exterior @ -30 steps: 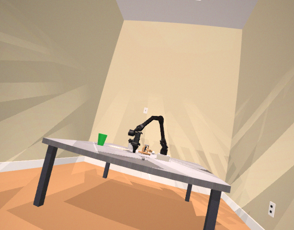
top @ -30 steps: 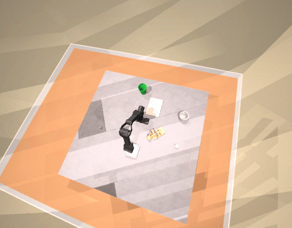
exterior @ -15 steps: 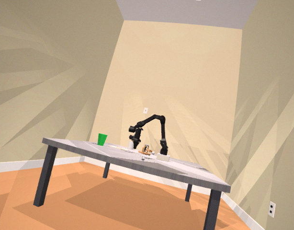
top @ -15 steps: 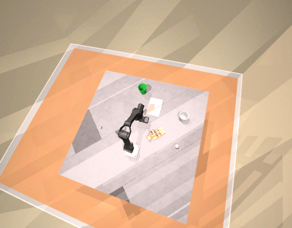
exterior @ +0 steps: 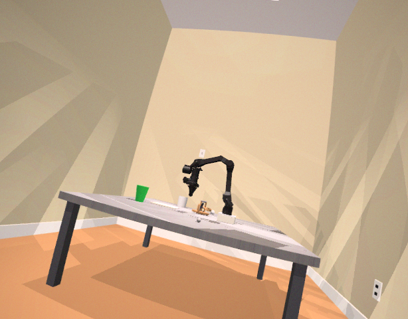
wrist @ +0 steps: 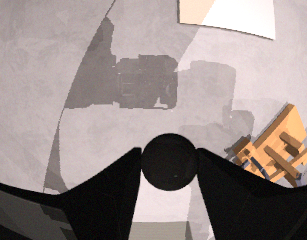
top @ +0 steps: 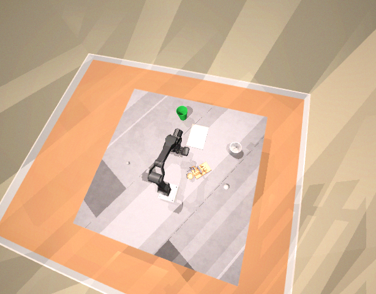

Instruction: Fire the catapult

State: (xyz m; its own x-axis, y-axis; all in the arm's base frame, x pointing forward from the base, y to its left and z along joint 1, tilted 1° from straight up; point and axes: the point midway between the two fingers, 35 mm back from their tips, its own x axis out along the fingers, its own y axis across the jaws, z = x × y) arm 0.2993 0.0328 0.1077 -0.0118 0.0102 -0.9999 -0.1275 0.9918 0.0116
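Now: gripper tip 18 cm to the left of the wooden catapult, 8 cm above it and 7 cm past it. Round my gripper tip: dark ball (1 cm above); then green cup (34 cm ahead, 13 cm to the left, 10 cm below); then white flat sheet (22 cm ahead, 13 cm below, 7 cm to the right).
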